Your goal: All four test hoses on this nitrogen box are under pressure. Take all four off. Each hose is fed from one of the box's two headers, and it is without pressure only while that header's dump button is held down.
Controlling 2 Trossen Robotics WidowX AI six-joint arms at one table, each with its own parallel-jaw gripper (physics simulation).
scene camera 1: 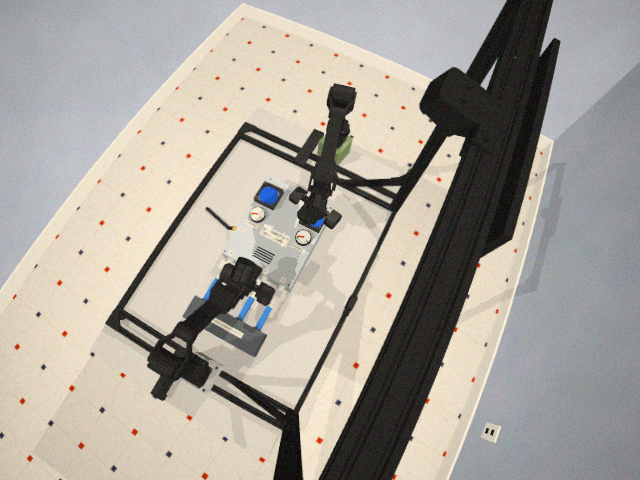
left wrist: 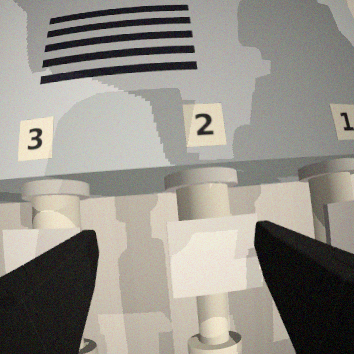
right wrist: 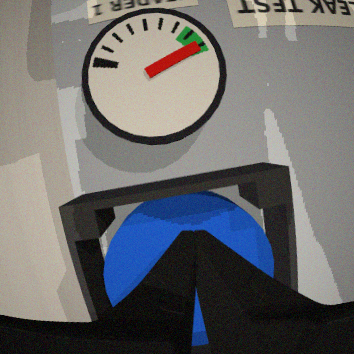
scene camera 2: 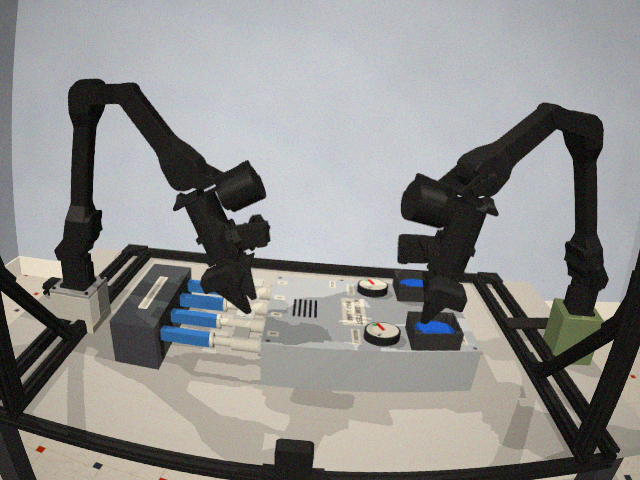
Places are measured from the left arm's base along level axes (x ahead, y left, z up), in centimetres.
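Pixels of known places: left gripper, fingertip midpoint: (left wrist: 176,238) (scene camera 2: 251,306); right gripper, fingertip midpoint: (right wrist: 192,241) (scene camera 2: 423,322); left arm's base, link origin: (scene camera 1: 199,372) (scene camera 2: 78,283); right arm's base, link origin: (scene camera 2: 578,309).
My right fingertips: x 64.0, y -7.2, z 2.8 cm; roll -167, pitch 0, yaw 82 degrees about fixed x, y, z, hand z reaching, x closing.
Observation:
Ahead of a thing's pixels: the offset from my right fingertips to its top centre. "spot": to the spot under its first point.
The pale grey nitrogen box (scene camera 1: 242,242) (scene camera 2: 361,370) (left wrist: 125,120) has four blue hoses on its left side in scene camera 2; hose 1 {spot: dx -37.2, dy -2.9, dz -4.5 cm} (scene camera 2: 187,335) is nearest, then hose 2 {spot: dx -37.5, dy +4.1, dz -4.8 cm} (scene camera 2: 195,318). My left gripper (scene camera 2: 249,304) (left wrist: 176,238) is open, its fingers either side of the white block of coupling 2 {spot: dx -28.9, dy +5.3, dz -3.0 cm} (left wrist: 215,262), the right finger close to the block. Finger depth is unclear. My right gripper (scene camera 2: 426,319) (right wrist: 192,241) is shut and empty, tips over the header 1 dump button {dx +2.0, dy -0.3, dz -1.1 cm} (scene camera 2: 436,328) (right wrist: 185,217); contact is unclear. The header 1 gauge {spot: dx -6.6, dy -1.7, dz -1.3 cm} (scene camera 2: 382,333) (right wrist: 150,110) has its needle in green.
The other dump button {dx +1.7, dy +18.7, dz -1.1 cm} (scene camera 1: 268,195) (scene camera 2: 411,283) and its gauge {spot: dx -6.8, dy +18.9, dz -1.1 cm} (scene camera 1: 256,213) (scene camera 2: 372,287) sit behind in scene camera 2. A dark hose block {spot: dx -47.1, dy -3.5, dz -2.8 cm} (scene camera 1: 253,343) (scene camera 2: 134,335) stands left of the box there. Blocks of couplings 3 {spot: dx -28.2, dy +13.1, dz -3.0 cm} (left wrist: 20,250) and 1 {spot: dx -28.0, dy -0.7, dz -3.0 cm} (left wrist: 342,222) flank coupling 2. A black frame (scene camera 2: 206,459) surrounds the workspace.

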